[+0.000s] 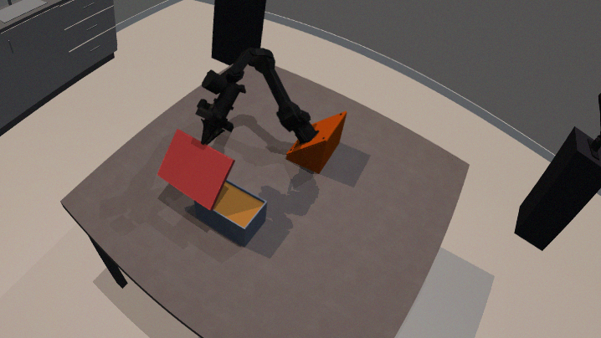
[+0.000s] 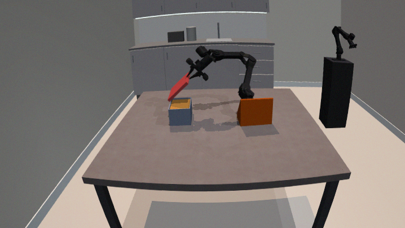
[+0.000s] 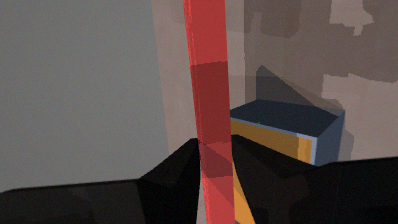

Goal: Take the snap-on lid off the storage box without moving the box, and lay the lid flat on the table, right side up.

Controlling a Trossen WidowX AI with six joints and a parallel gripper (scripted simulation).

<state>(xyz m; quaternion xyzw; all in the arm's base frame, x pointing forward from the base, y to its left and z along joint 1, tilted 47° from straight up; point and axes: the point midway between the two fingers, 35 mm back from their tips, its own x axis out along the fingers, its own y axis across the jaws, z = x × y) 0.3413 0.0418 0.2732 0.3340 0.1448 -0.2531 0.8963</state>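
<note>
My gripper tip is now 60 mm short of the red lid, 10 mm to the right of it and 50 mm above it. Round my gripper tip: blue-grey storage box 40 mm ahead, 140 mm to the left, 180 mm below.
</note>
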